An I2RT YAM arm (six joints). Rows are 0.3 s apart.
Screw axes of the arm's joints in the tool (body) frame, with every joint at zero. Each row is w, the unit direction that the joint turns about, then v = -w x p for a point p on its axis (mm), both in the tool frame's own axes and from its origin. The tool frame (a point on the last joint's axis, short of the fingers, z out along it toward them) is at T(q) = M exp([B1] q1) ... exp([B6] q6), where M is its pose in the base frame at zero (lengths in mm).
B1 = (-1, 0, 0, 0, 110.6, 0)
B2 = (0, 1, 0, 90.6, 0, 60)
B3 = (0, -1, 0, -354.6, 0, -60)
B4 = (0, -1, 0, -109.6, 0, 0)
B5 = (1, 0, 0, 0, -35.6, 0)
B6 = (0, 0, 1, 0, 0, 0)
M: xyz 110.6 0 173.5 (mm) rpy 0 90 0 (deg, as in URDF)
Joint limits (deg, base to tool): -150..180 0..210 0..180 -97..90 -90..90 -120..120
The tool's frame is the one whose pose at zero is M.
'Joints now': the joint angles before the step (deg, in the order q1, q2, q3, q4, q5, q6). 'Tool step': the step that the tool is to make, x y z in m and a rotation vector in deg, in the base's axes. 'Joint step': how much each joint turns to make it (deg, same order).
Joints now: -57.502, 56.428, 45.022, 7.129, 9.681, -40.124
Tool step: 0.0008, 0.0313, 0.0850, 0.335, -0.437, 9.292
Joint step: 3.873, -1.535, 19.336, -20.918, -5.445, 0.143
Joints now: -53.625, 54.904, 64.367, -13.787, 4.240, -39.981
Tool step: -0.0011, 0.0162, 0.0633, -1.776, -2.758, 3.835
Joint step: 2.259, 3.538, 16.250, -9.686, -1.629, 1.030
